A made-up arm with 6 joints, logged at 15 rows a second.
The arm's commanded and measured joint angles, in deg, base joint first. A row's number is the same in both.
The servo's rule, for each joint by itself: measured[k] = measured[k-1] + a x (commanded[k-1-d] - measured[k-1]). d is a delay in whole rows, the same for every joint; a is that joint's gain. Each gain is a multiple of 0.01, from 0.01 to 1. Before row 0 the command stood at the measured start. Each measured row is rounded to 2 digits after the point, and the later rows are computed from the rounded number. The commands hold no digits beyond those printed.
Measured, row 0:
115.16 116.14 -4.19 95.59 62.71 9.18
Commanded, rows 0 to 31:
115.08 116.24 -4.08 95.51 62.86 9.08
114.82 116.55 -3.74 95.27 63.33 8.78
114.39 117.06 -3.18 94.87 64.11 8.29
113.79 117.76 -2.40 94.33 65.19 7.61
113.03 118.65 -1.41 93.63 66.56 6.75
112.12 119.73 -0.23 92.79 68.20 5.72
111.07 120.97 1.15 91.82 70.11 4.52
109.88 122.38 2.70 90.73 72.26 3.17
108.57 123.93 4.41 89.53 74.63 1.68
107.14 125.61 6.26 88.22 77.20 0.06
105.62 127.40 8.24 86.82 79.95 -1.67
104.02 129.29 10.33 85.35 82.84 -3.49
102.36 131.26 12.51 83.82 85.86 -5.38
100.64 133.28 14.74 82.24 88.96 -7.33
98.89 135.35 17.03 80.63 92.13 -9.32
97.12 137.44 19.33 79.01 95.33 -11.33
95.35 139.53 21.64 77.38 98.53 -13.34
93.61 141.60 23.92 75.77 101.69 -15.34
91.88 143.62 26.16 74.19 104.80 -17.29
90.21 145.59 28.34 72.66 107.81 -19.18
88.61 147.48 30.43 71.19 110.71 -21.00
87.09 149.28 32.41 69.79 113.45 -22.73
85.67 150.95 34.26 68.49 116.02 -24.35
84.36 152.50 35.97 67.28 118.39 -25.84
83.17 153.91 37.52 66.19 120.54 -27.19
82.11 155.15 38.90 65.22 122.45 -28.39
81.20 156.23 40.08 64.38 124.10 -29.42
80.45 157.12 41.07 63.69 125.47 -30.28
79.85 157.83 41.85 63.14 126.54 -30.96
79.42 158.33 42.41 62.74 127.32 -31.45
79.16 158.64 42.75 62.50 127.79 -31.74
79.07 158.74 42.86 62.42 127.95 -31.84
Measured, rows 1 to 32:
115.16 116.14 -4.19 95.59 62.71 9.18
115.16 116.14 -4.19 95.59 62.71 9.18
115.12 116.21 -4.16 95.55 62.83 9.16
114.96 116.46 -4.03 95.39 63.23 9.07
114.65 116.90 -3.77 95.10 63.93 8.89
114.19 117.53 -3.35 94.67 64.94 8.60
113.56 118.35 -2.75 94.09 66.24 8.17
112.78 119.36 -1.97 93.36 67.81 7.61
111.86 120.54 -1.00 92.50 69.65 6.90
110.79 121.88 0.15 91.51 71.74 6.04
109.59 123.38 1.47 90.40 74.05 5.04
108.27 125.01 2.95 89.18 76.57 3.89
106.84 126.75 4.59 87.86 79.27 2.61
105.32 128.60 6.37 86.45 82.13 1.21
103.72 130.54 8.27 84.98 85.11 -0.31
102.06 132.54 10.28 83.45 88.19 -1.92
100.35 134.59 12.37 81.87 91.34 -3.62
98.61 136.67 14.53 80.27 94.53 -5.39
96.85 138.76 16.73 78.65 97.73 -7.22
95.10 140.83 18.96 77.04 100.90 -9.09
93.36 142.87 21.19 75.44 104.02 -10.98
91.66 144.86 23.41 73.88 107.05 -12.87
90.01 146.77 25.59 72.37 109.98 -14.74
88.43 148.60 27.70 70.93 112.76 -16.58
86.94 150.32 29.73 69.56 115.37 -18.37
85.55 151.91 31.66 68.28 117.79 -20.09
84.26 153.37 33.48 67.11 119.99 -21.72
83.10 154.67 35.16 66.05 121.96 -23.25
82.07 155.81 36.69 65.11 123.67 -24.67
81.20 156.77 38.05 64.31 125.11 -25.96
80.47 157.54 39.23 63.65 126.25 -27.11
79.90 158.12 40.22 63.14 127.11 -28.11
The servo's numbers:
d 2
a 0.54 0.73 0.31 0.56 0.80 0.23

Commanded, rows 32 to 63:
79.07 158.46 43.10 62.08 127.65 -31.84
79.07 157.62 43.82 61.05 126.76 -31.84
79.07 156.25 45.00 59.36 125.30 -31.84
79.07 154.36 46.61 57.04 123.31 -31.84
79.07 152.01 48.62 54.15 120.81 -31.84
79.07 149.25 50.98 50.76 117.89 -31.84
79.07 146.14 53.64 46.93 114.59 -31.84
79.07 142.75 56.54 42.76 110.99 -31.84
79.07 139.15 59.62 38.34 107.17 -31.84
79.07 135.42 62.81 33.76 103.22 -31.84
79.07 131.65 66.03 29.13 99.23 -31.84
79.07 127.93 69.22 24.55 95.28 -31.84
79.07 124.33 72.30 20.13 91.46 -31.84
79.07 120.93 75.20 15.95 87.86 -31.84
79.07 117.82 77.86 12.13 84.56 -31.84
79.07 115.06 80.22 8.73 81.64 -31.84
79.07 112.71 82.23 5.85 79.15 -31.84
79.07 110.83 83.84 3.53 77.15 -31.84
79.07 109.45 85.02 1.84 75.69 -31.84
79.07 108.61 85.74 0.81 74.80 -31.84
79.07 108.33 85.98 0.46 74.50 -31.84
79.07 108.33 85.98 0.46 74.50 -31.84
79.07 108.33 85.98 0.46 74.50 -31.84
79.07 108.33 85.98 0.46 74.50 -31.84
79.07 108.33 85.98 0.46 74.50 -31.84
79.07 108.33 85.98 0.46 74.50 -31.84
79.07 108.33 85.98 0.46 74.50 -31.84
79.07 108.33 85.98 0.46 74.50 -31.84
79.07 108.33 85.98 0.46 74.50 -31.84
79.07 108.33 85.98 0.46 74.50 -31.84
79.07 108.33 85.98 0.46 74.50 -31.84
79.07 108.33 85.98 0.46 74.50 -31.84
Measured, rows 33 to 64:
79.50 158.50 41.00 62.78 127.65 -28.94
79.27 158.68 41.58 62.58 127.89 -29.61
79.16 158.52 42.05 62.30 127.70 -30.12
79.11 157.86 42.60 61.60 126.95 -30.52
79.09 156.68 43.34 60.35 125.63 -30.82
79.08 154.99 44.35 58.50 123.77 -31.05
79.07 152.81 45.67 56.06 121.40 -31.23
79.07 150.21 47.32 53.09 118.59 -31.37
79.07 147.24 49.28 49.64 115.39 -31.48
79.07 143.96 51.53 45.79 111.87 -31.56
79.07 140.45 54.04 41.62 108.11 -31.62
79.07 136.78 56.76 37.22 104.20 -31.67
79.07 133.04 59.63 32.69 100.22 -31.71
79.07 129.31 62.60 28.13 96.27 -31.74
79.07 125.67 65.61 23.65 92.42 -31.76
79.07 122.21 68.58 19.34 88.77 -31.78
79.07 119.01 71.46 15.30 85.40 -31.79
79.07 116.13 74.18 11.62 82.39 -31.80
79.07 113.63 76.68 8.39 79.80 -31.81
79.07 111.59 78.90 5.67 77.68 -31.82
79.07 110.03 80.80 3.53 76.09 -31.82
79.07 108.99 82.33 2.01 75.06 -31.82
79.07 108.51 83.46 1.14 74.61 -31.82
79.07 108.38 84.24 0.76 74.52 -31.82
79.07 108.34 84.78 0.59 74.50 -31.82
79.07 108.33 85.15 0.52 74.50 -31.82
79.07 108.33 85.41 0.49 74.50 -31.82
79.07 108.33 85.59 0.47 74.50 -31.82
79.07 108.33 85.71 0.46 74.50 -31.82
79.07 108.33 85.79 0.46 74.50 -31.82
79.07 108.33 85.85 0.46 74.50 -31.82
79.07 108.33 85.89 0.46 74.50 -31.82

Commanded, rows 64 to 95:
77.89 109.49 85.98 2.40 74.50 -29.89
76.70 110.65 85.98 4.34 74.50 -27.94
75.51 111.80 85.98 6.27 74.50 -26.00
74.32 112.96 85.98 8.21 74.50 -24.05
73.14 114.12 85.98 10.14 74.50 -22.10
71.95 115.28 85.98 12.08 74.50 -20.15
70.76 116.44 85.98 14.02 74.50 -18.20
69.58 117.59 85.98 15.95 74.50 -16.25
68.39 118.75 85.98 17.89 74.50 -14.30
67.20 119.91 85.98 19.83 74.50 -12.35
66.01 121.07 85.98 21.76 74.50 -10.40
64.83 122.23 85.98 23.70 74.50 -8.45
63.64 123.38 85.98 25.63 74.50 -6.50
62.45 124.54 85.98 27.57 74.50 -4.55
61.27 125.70 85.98 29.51 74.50 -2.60
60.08 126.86 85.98 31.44 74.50 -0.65
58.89 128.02 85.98 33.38 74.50 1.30
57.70 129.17 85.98 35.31 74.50 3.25
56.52 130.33 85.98 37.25 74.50 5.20
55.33 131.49 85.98 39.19 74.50 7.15
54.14 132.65 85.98 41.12 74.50 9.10
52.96 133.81 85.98 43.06 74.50 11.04
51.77 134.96 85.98 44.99 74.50 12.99
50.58 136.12 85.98 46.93 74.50 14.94
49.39 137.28 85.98 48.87 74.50 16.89
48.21 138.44 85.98 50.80 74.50 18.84
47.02 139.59 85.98 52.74 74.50 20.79
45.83 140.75 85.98 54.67 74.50 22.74
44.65 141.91 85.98 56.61 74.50 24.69
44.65 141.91 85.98 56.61 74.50 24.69
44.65 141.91 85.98 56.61 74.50 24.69
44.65 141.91 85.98 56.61 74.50 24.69
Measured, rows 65 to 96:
79.07 108.33 85.92 0.46 74.50 -31.82
79.07 108.33 85.94 0.46 74.50 -31.82
78.43 109.18 85.95 1.55 74.50 -31.38
77.50 110.25 85.96 3.11 74.50 -30.59
76.43 111.38 85.97 4.88 74.50 -29.53
75.29 112.53 85.97 6.74 74.50 -28.27
74.13 113.69 85.97 8.64 74.50 -26.85
72.95 114.85 85.97 10.57 74.50 -25.31
71.77 116.01 85.97 12.50 74.50 -23.67
70.59 117.16 85.97 14.43 74.50 -21.96
69.40 118.32 85.97 16.37 74.50 -20.20
68.21 119.48 85.97 18.31 74.50 -18.39
67.02 120.64 85.97 20.24 74.50 -16.55
65.84 121.80 85.97 22.18 74.50 -14.69
64.65 122.95 85.97 24.11 74.50 -12.81
63.46 124.11 85.97 26.05 74.50 -10.91
62.28 125.27 85.97 27.99 74.50 -9.00
61.09 126.43 85.97 29.92 74.50 -7.08
59.90 127.59 85.97 31.86 74.50 -5.15
58.71 128.74 85.97 33.79 74.50 -3.22
57.53 129.90 85.97 35.73 74.50 -1.28
56.34 131.06 85.97 37.67 74.50 0.66
55.15 132.22 85.97 39.60 74.50 2.60
53.97 133.38 85.97 41.54 74.50 4.54
52.78 134.53 85.97 43.47 74.50 6.48
51.59 135.69 85.97 45.41 74.50 8.43
50.40 136.85 85.97 47.35 74.50 10.38
49.22 138.01 85.97 49.28 74.50 12.33
48.03 139.16 85.97 51.22 74.50 14.28
46.84 140.32 85.97 53.15 74.50 16.23
45.66 141.48 85.97 55.09 74.50 18.18
45.11 141.79 85.97 55.94 74.50 19.68

